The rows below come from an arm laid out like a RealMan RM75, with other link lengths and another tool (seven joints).
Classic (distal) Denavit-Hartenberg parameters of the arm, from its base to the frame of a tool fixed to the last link. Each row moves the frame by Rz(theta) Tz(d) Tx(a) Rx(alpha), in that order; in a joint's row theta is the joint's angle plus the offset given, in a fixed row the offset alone. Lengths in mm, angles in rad.
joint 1: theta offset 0, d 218.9, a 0, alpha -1.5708
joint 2: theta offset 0, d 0, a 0, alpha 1.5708
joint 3: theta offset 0, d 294.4, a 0, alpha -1.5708
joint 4: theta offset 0, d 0, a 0, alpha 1.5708
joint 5: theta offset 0, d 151.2, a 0, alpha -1.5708
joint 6: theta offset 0, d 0, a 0, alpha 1.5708
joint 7: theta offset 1.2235, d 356, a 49.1, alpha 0.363
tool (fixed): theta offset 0, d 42.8, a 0, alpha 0
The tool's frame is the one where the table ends.
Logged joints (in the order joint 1, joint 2, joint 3, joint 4, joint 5, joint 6, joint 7), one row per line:
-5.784 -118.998 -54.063 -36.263 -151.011 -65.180 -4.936
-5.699 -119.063 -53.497 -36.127 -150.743 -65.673 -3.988
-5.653 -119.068 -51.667 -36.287 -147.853 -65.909 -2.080
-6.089 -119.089 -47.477 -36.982 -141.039 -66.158 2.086
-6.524 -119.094 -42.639 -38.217 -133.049 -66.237 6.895
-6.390 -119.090 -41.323 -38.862 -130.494 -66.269 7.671
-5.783 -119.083 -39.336 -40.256 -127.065 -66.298 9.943
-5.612 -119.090 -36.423 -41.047 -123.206 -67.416 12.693
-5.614 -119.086 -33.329 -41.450 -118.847 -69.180 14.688
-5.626 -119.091 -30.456 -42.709 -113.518 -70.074 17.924
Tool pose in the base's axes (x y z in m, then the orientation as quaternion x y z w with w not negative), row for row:
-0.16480 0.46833 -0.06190 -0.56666 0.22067 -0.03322 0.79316
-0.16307 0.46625 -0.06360 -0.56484 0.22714 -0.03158 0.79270
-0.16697 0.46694 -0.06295 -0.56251 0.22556 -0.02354 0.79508
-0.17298 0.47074 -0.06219 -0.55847 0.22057 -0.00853 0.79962
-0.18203 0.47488 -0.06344 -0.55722 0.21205 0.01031 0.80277
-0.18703 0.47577 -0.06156 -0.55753 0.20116 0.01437 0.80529
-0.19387 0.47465 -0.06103 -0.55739 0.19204 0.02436 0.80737
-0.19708 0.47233 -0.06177 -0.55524 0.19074 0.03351 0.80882
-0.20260 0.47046 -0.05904 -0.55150 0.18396 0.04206 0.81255
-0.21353 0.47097 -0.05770 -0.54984 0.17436 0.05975 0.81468
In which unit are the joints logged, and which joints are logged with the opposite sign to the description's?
The joints are logged in degrees. Opposite sign: joint 5, joint 6.
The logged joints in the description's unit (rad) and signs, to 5 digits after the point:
-0.10095 -2.07691 -0.94358 -0.63291 2.63564 1.13761 -0.08615
-0.09947 -2.07804 -0.93370 -0.63054 2.63096 1.14621 -0.06960
-0.09866 -2.07813 -0.90176 -0.63333 2.58052 1.15033 -0.03630
-0.10627 -2.07850 -0.82863 -0.64546 2.46159 1.15467 0.03641
-0.11387 -2.07858 -0.74419 -0.66701 2.32214 1.15605 0.12034
-0.11153 -2.07851 -0.72122 -0.67827 2.27755 1.15661 0.13388
-0.10093 -2.07839 -0.68654 -0.70260 2.21770 1.15712 0.17354
-0.09795 -2.07851 -0.63570 -0.71641 2.15035 1.17663 0.22153
-0.09798 -2.07844 -0.58170 -0.72344 2.07427 1.20742 0.25635
-0.09819 -2.07853 -0.53156 -0.74541 1.98126 1.22302 0.31283

